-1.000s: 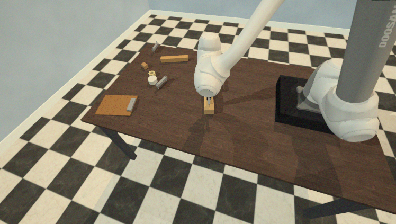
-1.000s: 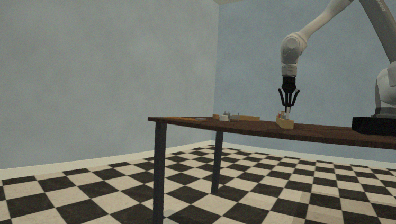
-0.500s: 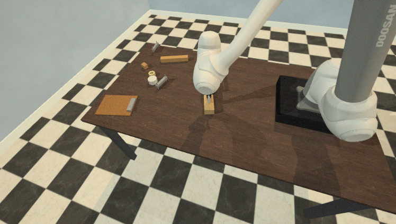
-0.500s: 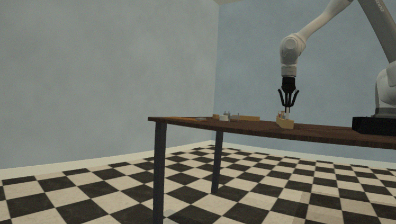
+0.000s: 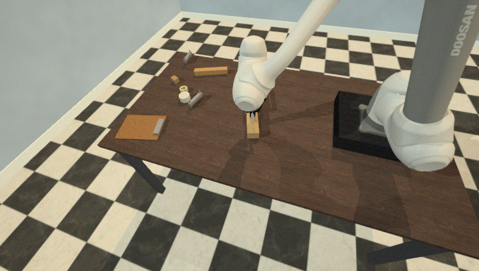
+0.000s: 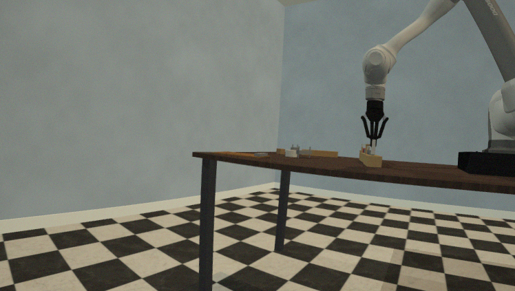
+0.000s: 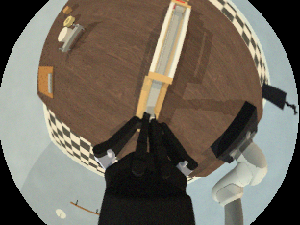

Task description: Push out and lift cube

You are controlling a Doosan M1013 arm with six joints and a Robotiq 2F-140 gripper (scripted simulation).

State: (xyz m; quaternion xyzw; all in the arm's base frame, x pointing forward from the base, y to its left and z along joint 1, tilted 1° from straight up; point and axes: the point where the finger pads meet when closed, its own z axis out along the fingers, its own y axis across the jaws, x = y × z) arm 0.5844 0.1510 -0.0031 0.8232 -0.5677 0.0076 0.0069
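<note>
Now: hand 11 cm short of the red cube, 29 cm to the left of it and 2 cm above it. From my hand the other things lie so: yellow ring (50 cm ahead, 13 cm to the right, 7 cm below); grey piece (3 cm ahead, 8 cm to the right, 3 cm below); wooden channel (7 cm ahead, 17 cm to the right, 3 cm below).
</note>
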